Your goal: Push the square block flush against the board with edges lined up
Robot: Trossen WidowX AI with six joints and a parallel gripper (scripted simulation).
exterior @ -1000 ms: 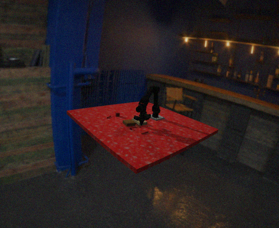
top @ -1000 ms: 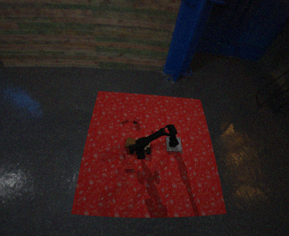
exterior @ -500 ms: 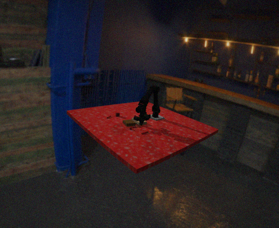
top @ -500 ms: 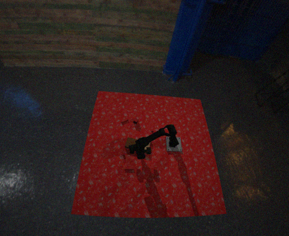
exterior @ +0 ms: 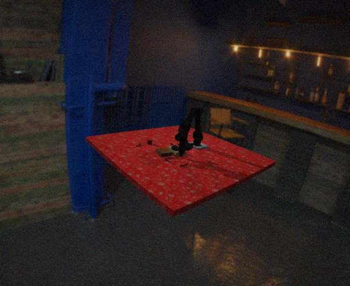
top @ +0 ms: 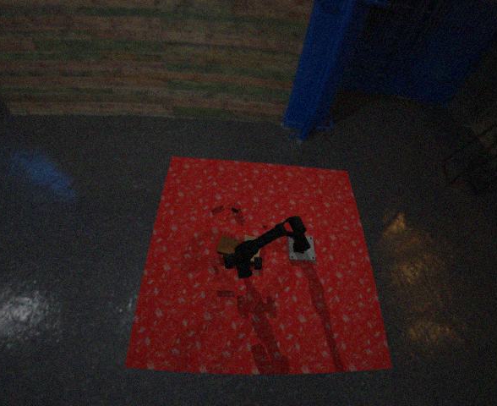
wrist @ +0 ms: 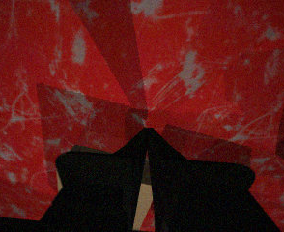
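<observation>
My gripper tip is now 12 cm to the left of the tan board, 3 cm past it and 1 cm below it. Round my gripper tip: brown square block 10 cm to the right, 10 cm ahead, 1 cm above.
</observation>
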